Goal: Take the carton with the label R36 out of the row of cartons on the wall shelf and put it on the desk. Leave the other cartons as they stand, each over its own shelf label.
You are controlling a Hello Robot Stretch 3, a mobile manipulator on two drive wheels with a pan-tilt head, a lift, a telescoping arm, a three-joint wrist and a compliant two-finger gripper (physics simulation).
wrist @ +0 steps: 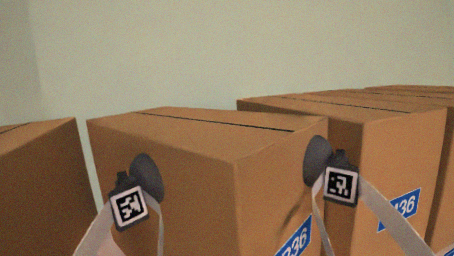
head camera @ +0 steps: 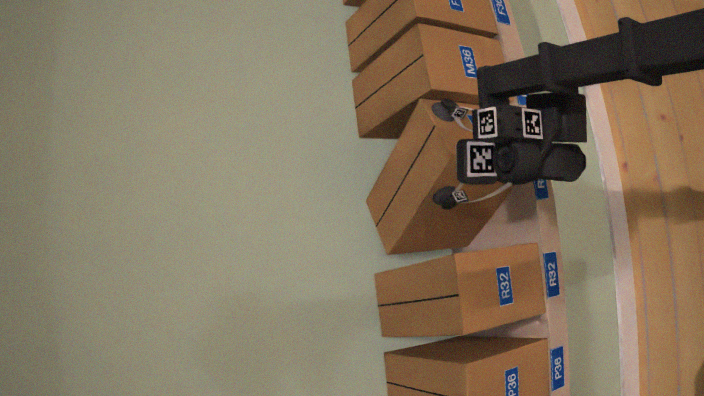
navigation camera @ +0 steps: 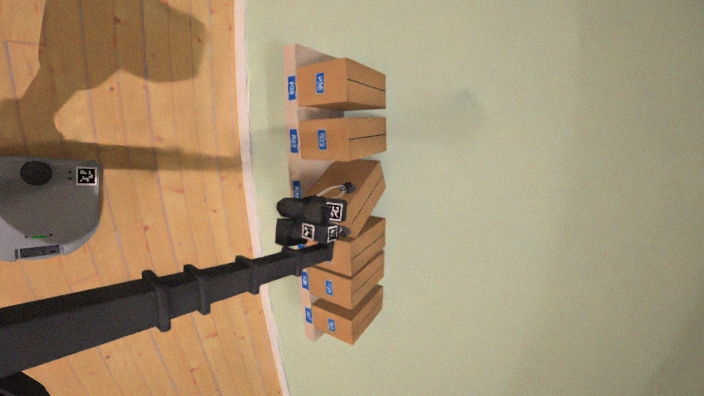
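Pixels of known places: gripper, fingertip midpoint: (head camera: 439,153); robot's base, origin of the base link: (navigation camera: 37,171).
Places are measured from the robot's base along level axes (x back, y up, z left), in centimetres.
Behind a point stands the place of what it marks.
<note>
The R36 carton (head camera: 410,185) {x -0.5, y 85.9, z -73.9 cm} (navigation camera: 362,192) {x -1.3, y 85.9, z -71.6 cm} (wrist: 200,200) stands turned at an angle on the wall shelf (head camera: 557,320) {x -23.4, y 65.6, z -58.6 cm} (navigation camera: 291,60) {x -40.1, y 66.3, z -55.2 cm}. Its blue label is partly visible in the wrist view. My gripper (head camera: 444,154) {x 4.4, y 82.6, z -70.2 cm} (navigation camera: 346,209) {x 4.4, y 82.6, z -70.2 cm} (wrist: 231,165) {x 4.4, y 82.6, z -70.2 cm} is shut on this carton: one fingertip rests against its left side face, the other near the right edge of its front face. The M36 carton (head camera: 445,55) {x 20.2, y 81.7, z -68.5 cm} (wrist: 400,150) stands close on the right in the wrist view; the R32 carton (head camera: 480,280) {x -14.4, y 81.7, z -61.3 cm} (navigation camera: 337,130) {x -18.3, y 82.5, z -60.3 cm} (wrist: 40,175) stands apart on the left. The desk does not show.
The P36 carton (head camera: 485,370) {x -27.9, y 82.3, z -58.2 cm} (navigation camera: 332,95) {x -27.9, y 81.2, z -58.2 cm} stands beyond the R32 carton. More cartons stand past the M36 carton. The arm (head camera: 595,55) {x 10.5, y 94.5, z -29.1 cm} (navigation camera: 210,287) {x 9.9, y 94.6, z -17.7 cm} reaches over the shelf's front edge. The wall (head camera: 200,150) {x 6.3, y 115.9, z -91.3 cm} is behind the row, and part of the base (navigation camera: 50,205) {x 9.5, y 16.0, z -3.2 cm} shows.
</note>
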